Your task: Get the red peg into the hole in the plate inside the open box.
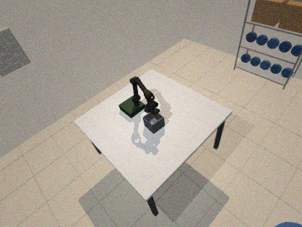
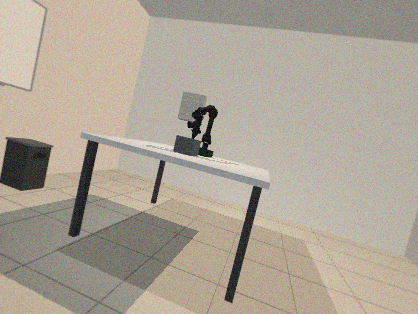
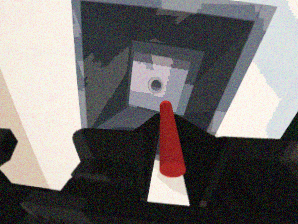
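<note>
Right now the red peg is 20 mm above my gripper tip. Also, from my gripper tip: pale plate 30 mm ahead, 20 mm to the right, 90 mm below.
</note>
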